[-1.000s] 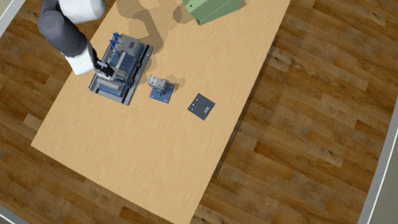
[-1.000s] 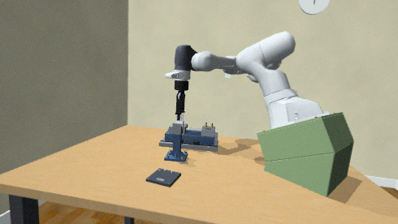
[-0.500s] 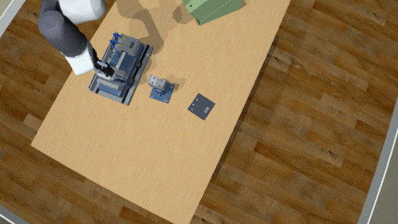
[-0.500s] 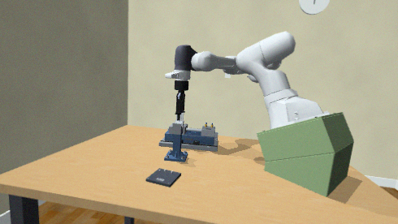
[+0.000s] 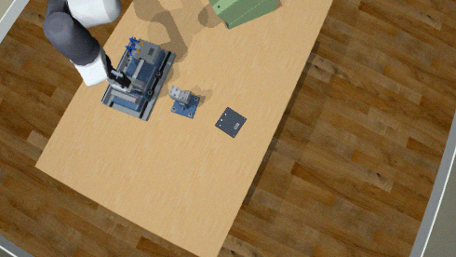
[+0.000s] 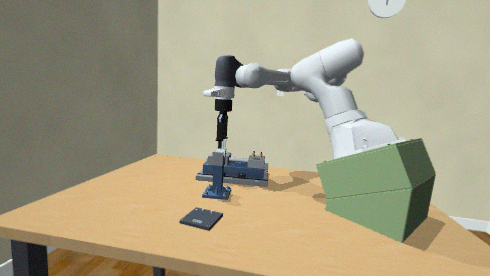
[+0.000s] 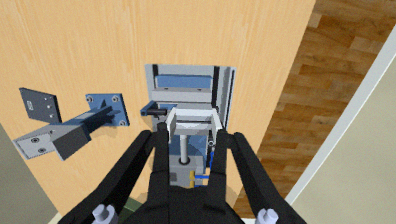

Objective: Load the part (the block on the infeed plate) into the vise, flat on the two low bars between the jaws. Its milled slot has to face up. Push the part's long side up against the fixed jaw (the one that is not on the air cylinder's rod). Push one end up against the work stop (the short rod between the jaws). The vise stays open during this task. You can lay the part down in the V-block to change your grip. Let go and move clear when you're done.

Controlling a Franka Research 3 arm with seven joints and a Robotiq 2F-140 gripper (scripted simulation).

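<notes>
Right now my hand is 2 cm above the grey part. From my hand the other things lie so: vise (8 cm below, 7 cm behind, 2 cm to the left); then dark work stop rod (7 cm to the left, 3 cm below); then grey air cylinder (16 cm behind, 4 cm below, 3 cm to the left).
</notes>
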